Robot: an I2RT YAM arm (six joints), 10 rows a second.
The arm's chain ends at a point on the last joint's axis. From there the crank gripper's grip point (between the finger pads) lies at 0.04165 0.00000 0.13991 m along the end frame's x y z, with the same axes.
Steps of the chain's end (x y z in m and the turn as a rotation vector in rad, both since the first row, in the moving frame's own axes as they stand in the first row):
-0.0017 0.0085 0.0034 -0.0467 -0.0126 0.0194
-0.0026 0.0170 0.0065 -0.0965 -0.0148 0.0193
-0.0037 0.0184 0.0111 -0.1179 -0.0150 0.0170
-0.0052 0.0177 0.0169 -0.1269 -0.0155 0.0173
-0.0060 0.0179 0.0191 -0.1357 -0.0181 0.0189
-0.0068 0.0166 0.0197 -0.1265 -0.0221 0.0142
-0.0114 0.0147 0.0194 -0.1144 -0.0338 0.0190
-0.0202 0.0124 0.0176 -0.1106 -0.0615 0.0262
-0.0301 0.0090 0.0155 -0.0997 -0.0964 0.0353
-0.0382 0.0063 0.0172 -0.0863 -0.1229 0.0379
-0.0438 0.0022 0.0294 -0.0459 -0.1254 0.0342
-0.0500 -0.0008 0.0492 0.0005 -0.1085 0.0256
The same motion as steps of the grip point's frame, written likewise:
-0.0035 0.0158 0.0037 -0.0467 -0.0126 0.0194
-0.0048 0.0313 0.0064 -0.0965 -0.0148 0.0193
-0.0059 0.0356 0.0107 -0.1179 -0.0150 0.0170
-0.0075 0.0361 0.0164 -0.1269 -0.0155 0.0173
-0.0087 0.0376 0.0185 -0.1357 -0.0181 0.0189
-0.0100 0.0349 0.0194 -0.1265 -0.0221 0.0142
-0.0163 0.0315 0.0198 -0.1144 -0.0338 0.0190
-0.0291 0.0289 0.0190 -0.1106 -0.0615 0.0262
-0.0440 0.0243 0.0181 -0.0997 -0.0964 0.0353
-0.0559 0.0198 0.0207 -0.0863 -0.1229 0.0379
-0.0618 0.0098 0.0333 -0.0459 -0.1254 0.0342
-0.0654 0.0000 0.0529 0.0005 -0.1085 0.0256

